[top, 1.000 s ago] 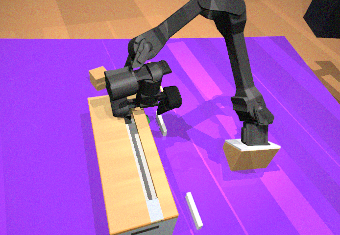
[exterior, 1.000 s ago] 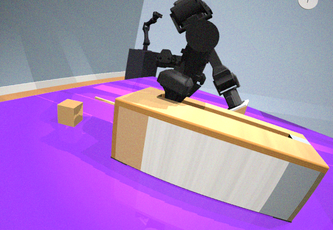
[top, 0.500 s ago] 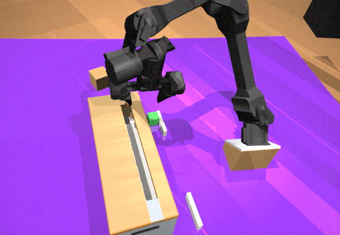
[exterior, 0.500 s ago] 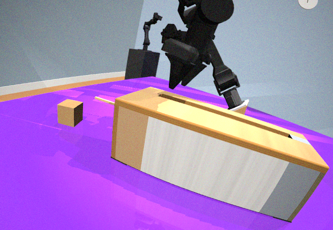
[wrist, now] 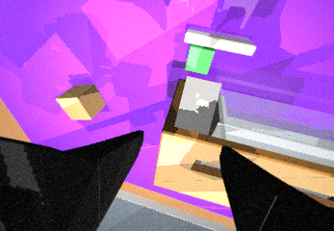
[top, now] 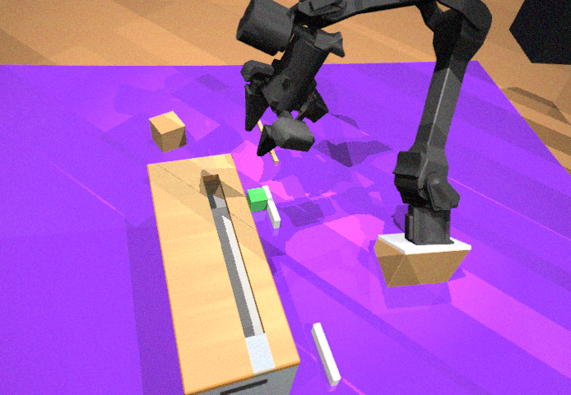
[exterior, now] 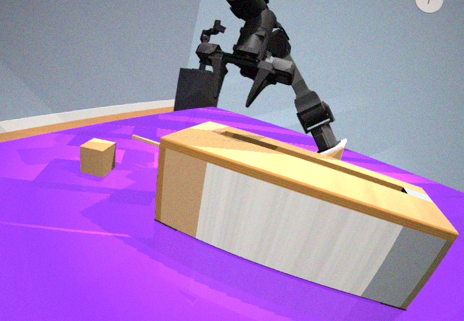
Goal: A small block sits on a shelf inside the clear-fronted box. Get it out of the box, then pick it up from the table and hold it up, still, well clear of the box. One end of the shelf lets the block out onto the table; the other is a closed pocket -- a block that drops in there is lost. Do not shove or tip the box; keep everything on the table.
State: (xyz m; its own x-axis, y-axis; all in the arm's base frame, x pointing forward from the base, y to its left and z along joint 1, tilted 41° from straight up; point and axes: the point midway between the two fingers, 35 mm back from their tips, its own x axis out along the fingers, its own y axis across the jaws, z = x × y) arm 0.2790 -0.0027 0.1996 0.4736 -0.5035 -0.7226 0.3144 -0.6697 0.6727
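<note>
My gripper tip is 150 mm above the green block and 10 mm past it. From my gripper tip the other things lie so: long box: 180 mm to the left, 100 mm below, 20 mm ahead; thin tan stick: 220 mm to the right, 160 mm below, 30 mm behind.
</note>
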